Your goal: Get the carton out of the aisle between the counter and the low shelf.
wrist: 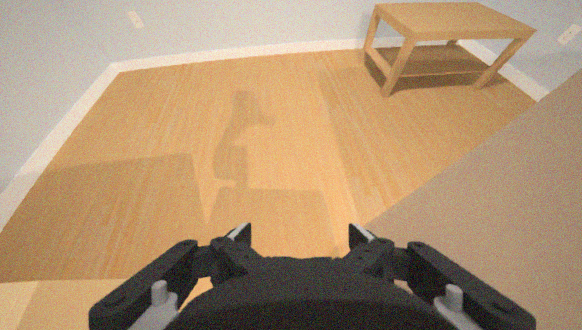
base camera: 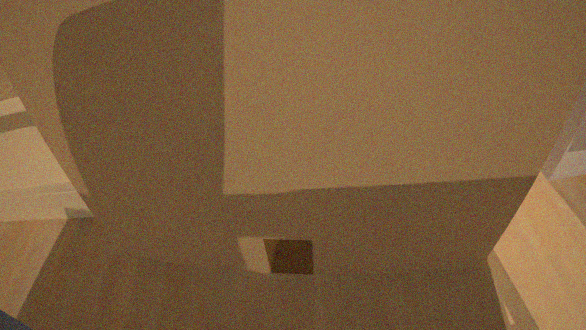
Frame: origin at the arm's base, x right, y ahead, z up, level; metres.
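Where they show: gripper, between the fingertips: [wrist: 299,234].
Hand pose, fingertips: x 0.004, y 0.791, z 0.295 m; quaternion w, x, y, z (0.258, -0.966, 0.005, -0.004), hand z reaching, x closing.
Observation:
After its pixels a point has its place.
The carton [base camera: 375,100] {x 0.029, y 0.291, z -0.171 m} fills most of the base camera view, its brown face very close, with a dark tape patch low on it. The low shelf [base camera: 35,160] {x -0.474, y 0.418, z -0.317 m} shows as a pale block at the left of that view. The counter [base camera: 562,125] [wrist: 480,215] {x 0.325, y 0.839, z 0.161 m} is a greyish edge at the right of the base view and a large plain surface at the right of the wrist view. My gripper [wrist: 299,234] {x 0.004, y 0.791, z 0.295 m} is open and empty, with floor visible between its fingertips. The carton cannot be made out in the wrist view.
A wooden side table [wrist: 450,22] {x 1.019, y 2.093, z 0.054 m} stands at the back right, near the wall. A grey wall [wrist: 225,25] {x -0.615, y 2.621, z -0.113 m} with a white baseboard runs along the back and left. A pale surface lies at the lower left of the wrist view. Shadows fall across the wooden floor [wrist: 285,150] {x -0.058, y 1.405, z -0.396 m}.

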